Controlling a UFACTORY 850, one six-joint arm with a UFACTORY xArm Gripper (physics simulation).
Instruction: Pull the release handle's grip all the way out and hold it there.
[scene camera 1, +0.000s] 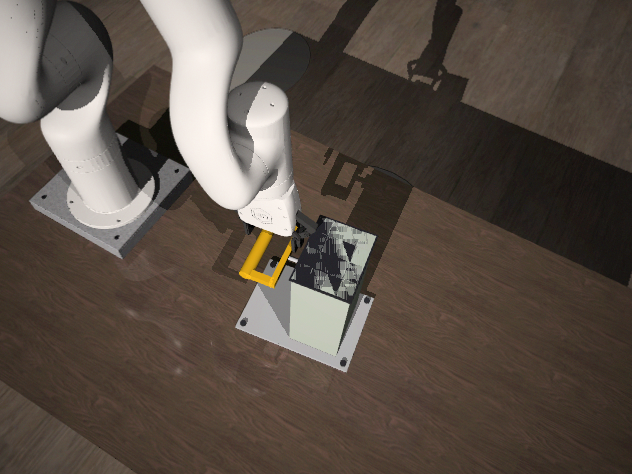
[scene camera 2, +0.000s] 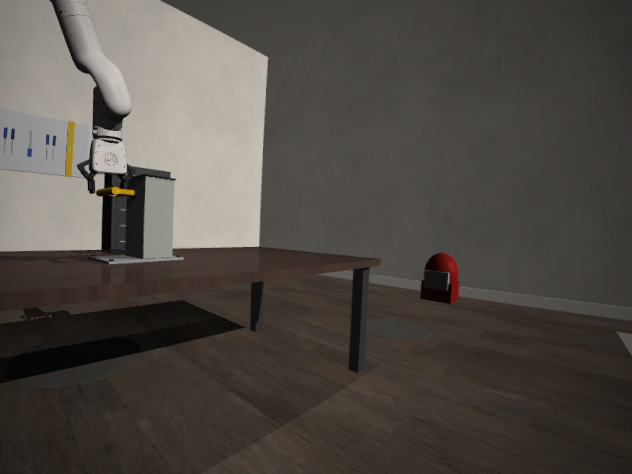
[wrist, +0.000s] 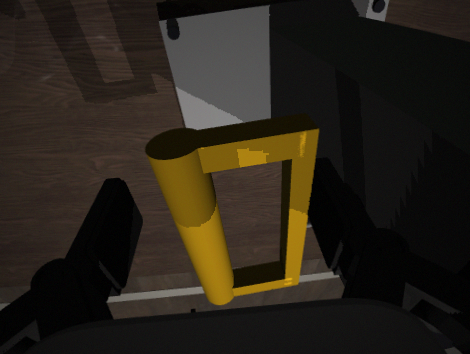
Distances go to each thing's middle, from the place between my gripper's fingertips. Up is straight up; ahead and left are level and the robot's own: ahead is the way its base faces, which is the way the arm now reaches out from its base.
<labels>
Right now the grey base plate (scene camera 1: 267, 314) is 200 mm below my hand, 80 mm ahead of it and 30 mm to the right of it.
</labels>
